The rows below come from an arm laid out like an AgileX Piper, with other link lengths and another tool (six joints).
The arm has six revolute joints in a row. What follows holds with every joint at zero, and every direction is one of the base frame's. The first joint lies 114.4 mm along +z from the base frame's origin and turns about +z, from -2.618 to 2.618 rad. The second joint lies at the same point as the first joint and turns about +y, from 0 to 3.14 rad. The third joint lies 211.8 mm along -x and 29 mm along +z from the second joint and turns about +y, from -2.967 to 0 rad. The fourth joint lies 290 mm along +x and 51.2 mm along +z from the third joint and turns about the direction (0.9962, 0, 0.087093), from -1.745 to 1.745 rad. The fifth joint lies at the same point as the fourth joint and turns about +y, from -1.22 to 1.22 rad. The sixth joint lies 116 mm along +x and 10.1 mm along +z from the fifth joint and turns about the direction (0.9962, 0, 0.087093), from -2.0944 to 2.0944 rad. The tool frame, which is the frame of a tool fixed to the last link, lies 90.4 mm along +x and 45 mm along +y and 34 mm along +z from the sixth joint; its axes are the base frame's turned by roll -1.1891, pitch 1.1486 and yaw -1.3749 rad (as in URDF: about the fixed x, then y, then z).
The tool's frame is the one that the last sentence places.
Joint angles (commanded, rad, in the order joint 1, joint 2, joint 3, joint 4, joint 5, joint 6), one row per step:
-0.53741, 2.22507, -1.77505, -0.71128, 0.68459, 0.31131
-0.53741, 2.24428, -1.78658, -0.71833, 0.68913, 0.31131
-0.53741, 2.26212, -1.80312, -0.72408, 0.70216, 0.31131
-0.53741, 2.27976, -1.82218, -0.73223, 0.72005, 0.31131
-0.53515, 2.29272, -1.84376, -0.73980, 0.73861, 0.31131
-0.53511, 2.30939, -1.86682, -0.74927, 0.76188, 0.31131
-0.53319, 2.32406, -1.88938, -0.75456, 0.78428, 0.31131
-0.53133, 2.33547, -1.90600, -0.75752, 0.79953, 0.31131
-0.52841, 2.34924, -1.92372, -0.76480, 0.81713, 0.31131
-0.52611, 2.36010, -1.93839, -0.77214, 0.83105, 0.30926
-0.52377, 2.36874, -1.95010, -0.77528, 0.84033, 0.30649
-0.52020, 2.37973, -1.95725, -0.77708, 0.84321, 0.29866
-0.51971, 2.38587, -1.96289, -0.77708, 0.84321, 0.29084
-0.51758, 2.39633, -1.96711, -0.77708, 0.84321, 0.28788
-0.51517, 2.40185, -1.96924, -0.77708, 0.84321, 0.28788
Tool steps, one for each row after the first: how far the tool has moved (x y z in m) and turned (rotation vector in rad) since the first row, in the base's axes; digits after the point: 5 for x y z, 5 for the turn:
-0.00027, -0.00131, -0.00634, -0.00088, 0.01346, -0.00025
-0.00100, -0.00341, -0.01063, -0.00245, 0.02732, -0.00619
-0.00227, -0.00619, -0.01408, -0.00652, 0.04367, -0.01436
-0.00200, -0.00840, -0.01384, -0.01373, 0.05394, -0.02115
-0.00356, -0.01192, -0.01539, -0.02052, 0.07052, -0.03263
-0.00414, -0.01411, -0.01608, -0.02484, 0.08305, -0.04328
-0.00423, -0.01532, -0.01688, -0.02719, 0.09137, -0.05026
-0.00462, -0.01653, -0.01850, -0.03222, 0.10443, -0.05641
-0.00494, -0.01767, -0.01944, -0.03832, 0.11614, -0.05946
-0.00460, -0.01796, -0.02024, -0.04150, 0.12359, -0.06026
-0.00382, -0.01657, -0.02404, -0.04250, 0.13502, -0.05215
-0.00332, -0.01643, -0.02556, -0.04385, 0.14061, -0.04596
-0.00286, -0.01524, -0.03000, -0.04163, 0.14800, -0.04135
-0.00216, -0.01404, -0.03233, -0.04019, 0.15093, -0.03876

